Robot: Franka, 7 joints.
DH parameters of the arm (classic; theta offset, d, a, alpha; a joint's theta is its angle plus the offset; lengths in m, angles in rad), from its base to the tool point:
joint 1: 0 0.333 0 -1.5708
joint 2: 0 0 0 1.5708
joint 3: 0 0.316 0.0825 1.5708
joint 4: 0 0 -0.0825 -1.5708
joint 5: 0 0.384 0 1.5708
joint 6: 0 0 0.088 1.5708
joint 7: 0 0.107 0 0
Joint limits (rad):
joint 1: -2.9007..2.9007
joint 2: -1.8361..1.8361
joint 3: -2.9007..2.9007
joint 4: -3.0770..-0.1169
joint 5: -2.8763..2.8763
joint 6: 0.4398..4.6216
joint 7: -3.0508..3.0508
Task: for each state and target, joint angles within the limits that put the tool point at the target. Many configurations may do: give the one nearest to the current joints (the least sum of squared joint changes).
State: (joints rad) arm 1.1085 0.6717 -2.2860 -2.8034 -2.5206 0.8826 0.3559
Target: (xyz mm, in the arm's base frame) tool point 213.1 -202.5 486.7
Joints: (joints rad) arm 1.3953 0.8340 -2.0737 -3.0136 -2.5421 0.7138 0.3559
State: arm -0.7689 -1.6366 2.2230 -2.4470 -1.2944 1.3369 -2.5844
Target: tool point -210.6 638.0 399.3
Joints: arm -0.2920 -1.3347 1.8356 -1.5834 -1.5493 1.4157 -2.5844
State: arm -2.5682 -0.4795 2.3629 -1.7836 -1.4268 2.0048 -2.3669
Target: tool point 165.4 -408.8 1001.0
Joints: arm -2.9007 0.2370 2.1692 -1.0546 -1.5189 1.9592 -2.3669
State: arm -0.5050 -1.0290 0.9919 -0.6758 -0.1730 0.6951 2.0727
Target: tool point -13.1 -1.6 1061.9
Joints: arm -0.4735 -0.5079 0.1679 -0.5783 -0.5002 1.0955 2.0727
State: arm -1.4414 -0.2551 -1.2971 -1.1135 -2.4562 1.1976 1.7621
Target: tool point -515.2 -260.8 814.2
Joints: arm -1.5727 0.2251 -1.1605 -1.4798 -2.4675 1.5141 1.7621
